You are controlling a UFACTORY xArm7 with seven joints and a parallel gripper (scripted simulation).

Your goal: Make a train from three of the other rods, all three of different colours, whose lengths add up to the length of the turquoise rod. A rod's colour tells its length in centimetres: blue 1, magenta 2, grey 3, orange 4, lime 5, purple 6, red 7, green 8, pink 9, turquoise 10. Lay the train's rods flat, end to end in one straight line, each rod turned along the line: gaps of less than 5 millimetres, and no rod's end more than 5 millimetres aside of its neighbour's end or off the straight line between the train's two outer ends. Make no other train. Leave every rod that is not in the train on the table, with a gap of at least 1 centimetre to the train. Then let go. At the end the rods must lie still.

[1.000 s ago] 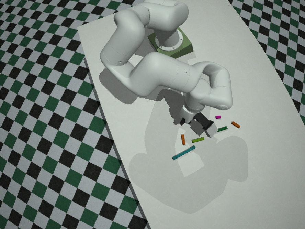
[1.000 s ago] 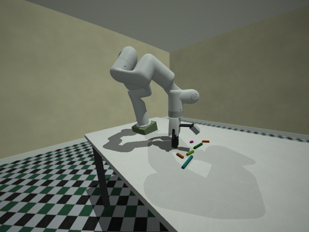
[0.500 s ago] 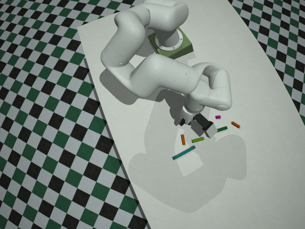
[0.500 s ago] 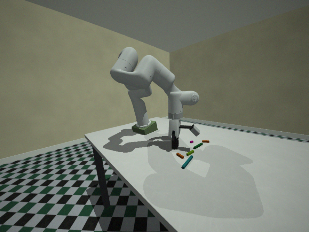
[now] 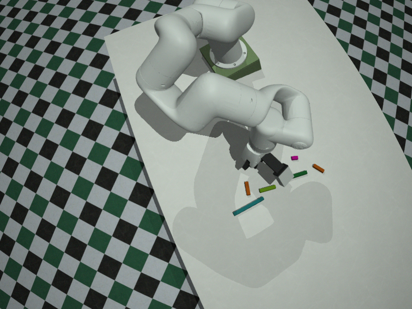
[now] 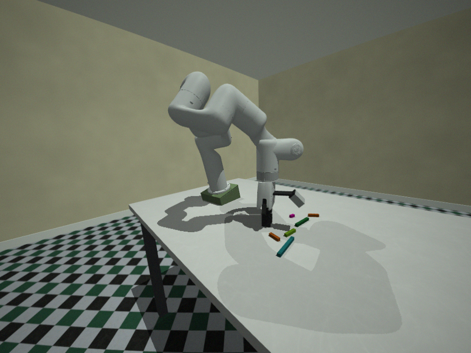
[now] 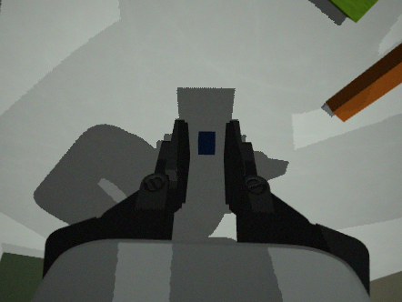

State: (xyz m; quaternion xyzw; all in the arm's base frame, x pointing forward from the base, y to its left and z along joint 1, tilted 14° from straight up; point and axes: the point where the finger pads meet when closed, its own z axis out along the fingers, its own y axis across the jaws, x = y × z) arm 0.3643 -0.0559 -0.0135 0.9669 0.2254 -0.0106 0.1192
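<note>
The blue rod is 2 cm below my hand. From my hand the other things lie so: magenta rod: 3 cm ahead, 12 cm to the left, 2 cm below; then orange rod: 7 cm ahead, 5 cm to the right, 2 cm below; then lime rod: 9 cm ahead, 2 cm below.
</note>
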